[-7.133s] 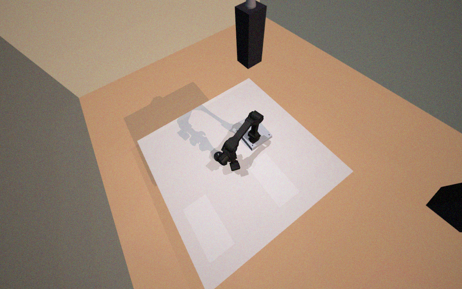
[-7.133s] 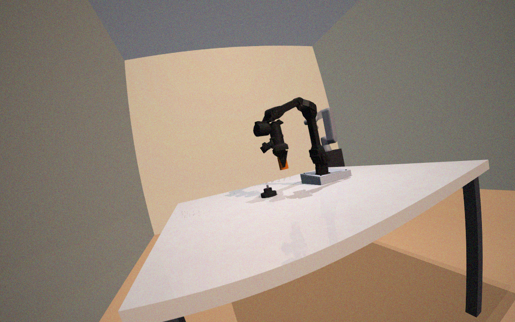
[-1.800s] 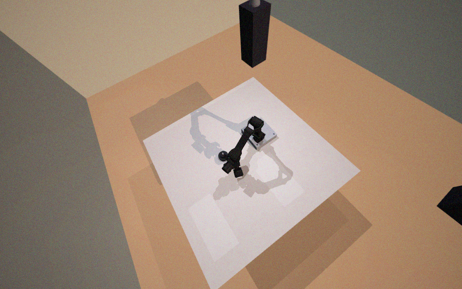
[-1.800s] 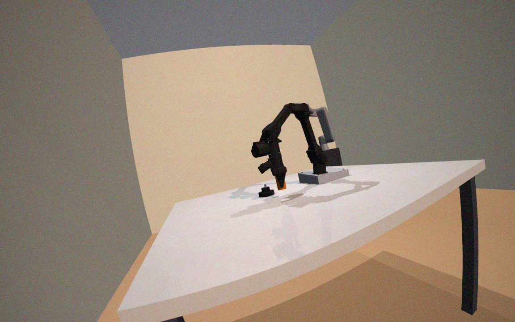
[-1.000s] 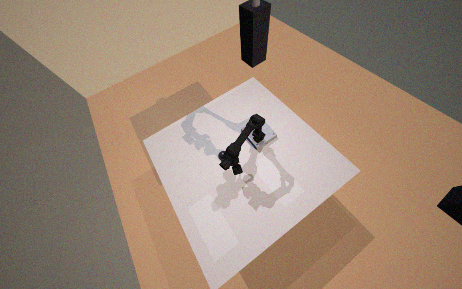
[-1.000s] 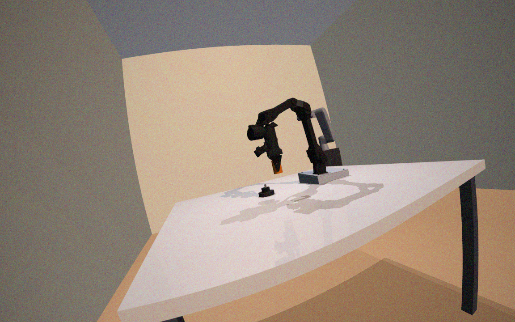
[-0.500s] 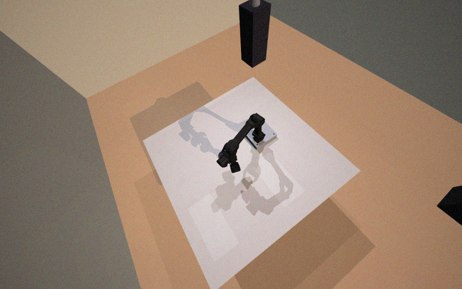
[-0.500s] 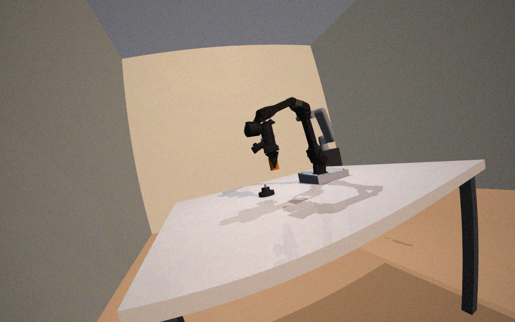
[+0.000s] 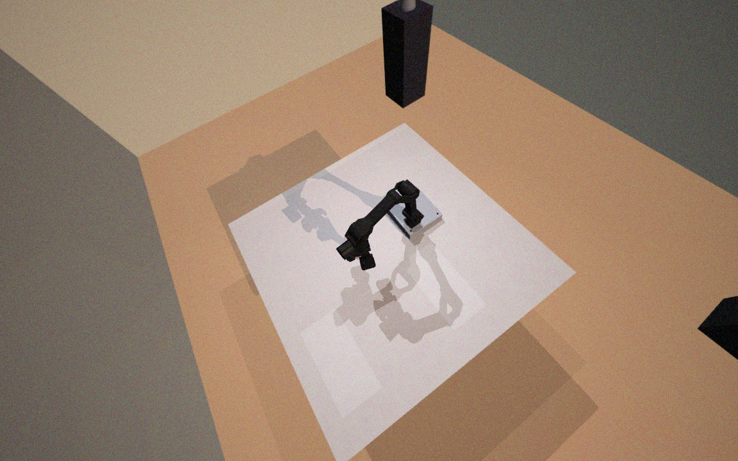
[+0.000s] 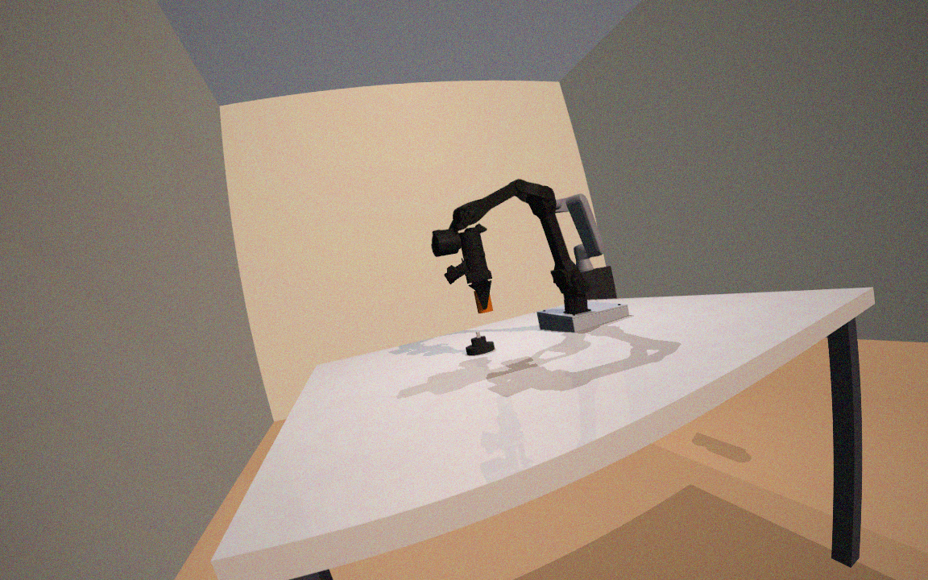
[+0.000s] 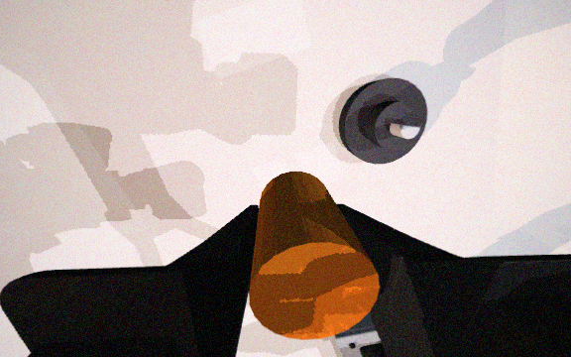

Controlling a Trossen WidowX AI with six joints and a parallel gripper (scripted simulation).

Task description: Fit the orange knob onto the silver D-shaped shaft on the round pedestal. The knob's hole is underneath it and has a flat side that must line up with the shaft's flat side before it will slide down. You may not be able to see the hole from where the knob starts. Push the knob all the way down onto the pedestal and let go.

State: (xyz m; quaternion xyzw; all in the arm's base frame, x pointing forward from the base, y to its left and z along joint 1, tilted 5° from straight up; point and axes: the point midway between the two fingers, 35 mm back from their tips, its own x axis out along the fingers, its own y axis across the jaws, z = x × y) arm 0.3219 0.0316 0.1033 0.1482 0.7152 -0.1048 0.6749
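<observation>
My gripper tip is 11 cm to the left of the dark round pedestal and 10 cm above it. Also, from my gripper tip: orange knob (3 cm above).
</observation>
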